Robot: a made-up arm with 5 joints.
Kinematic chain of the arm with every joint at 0, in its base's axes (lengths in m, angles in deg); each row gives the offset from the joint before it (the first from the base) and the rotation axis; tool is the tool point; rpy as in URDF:
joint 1: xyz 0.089 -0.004 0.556 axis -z
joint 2: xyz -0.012 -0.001 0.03 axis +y
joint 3: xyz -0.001 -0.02 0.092 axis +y
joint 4: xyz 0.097 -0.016 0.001 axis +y
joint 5: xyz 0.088 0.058 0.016 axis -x
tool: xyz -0.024 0.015 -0.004 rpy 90 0 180
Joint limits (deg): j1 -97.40..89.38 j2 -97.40..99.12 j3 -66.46..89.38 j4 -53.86..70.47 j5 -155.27..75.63
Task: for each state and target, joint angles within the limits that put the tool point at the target. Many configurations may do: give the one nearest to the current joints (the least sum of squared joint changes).
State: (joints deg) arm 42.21 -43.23 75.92 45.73 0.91
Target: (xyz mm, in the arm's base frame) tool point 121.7 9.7 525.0
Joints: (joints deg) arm 55.18 -41.45 84.44 46.30 13.37
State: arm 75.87 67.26 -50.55 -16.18 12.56
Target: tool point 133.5 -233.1 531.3
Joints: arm 87.64 90.63 -64.10 -7.31 10.59
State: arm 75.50 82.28 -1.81 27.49 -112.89
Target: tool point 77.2 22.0 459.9
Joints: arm 37.91 90.08 31.71 44.28 -134.83
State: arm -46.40 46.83 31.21 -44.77 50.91
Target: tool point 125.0 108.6 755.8
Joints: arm -58.57 3.90 -15.03 -52.41 48.31
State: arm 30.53 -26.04 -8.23 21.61 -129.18
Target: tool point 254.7 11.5 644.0
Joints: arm -0.01 8.81 2.67 26.00 -125.85
